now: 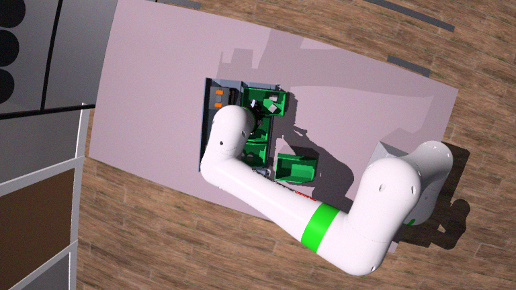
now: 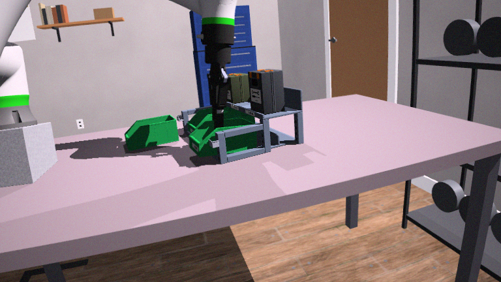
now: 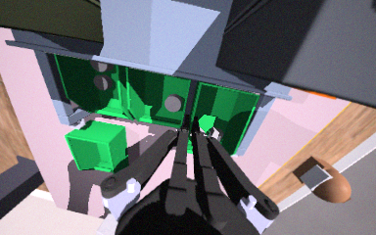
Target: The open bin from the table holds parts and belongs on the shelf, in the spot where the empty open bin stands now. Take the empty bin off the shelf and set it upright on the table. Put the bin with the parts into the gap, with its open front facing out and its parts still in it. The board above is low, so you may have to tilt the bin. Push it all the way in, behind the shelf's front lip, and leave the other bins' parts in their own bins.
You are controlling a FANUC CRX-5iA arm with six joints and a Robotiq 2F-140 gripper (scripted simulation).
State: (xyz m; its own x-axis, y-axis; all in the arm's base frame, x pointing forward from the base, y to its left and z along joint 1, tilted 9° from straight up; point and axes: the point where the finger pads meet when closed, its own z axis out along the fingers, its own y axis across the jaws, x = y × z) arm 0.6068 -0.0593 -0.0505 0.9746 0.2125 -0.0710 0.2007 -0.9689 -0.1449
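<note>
My gripper is now 7 cm above the round part, 4 cm to the right of it and 1 cm short of it. Round my hand: grey shelf 8 cm to the left, 6 cm ahead, 2 cm below; dark grey box 15 cm ahead, 7 cm above, 2 cm to the right.
</note>
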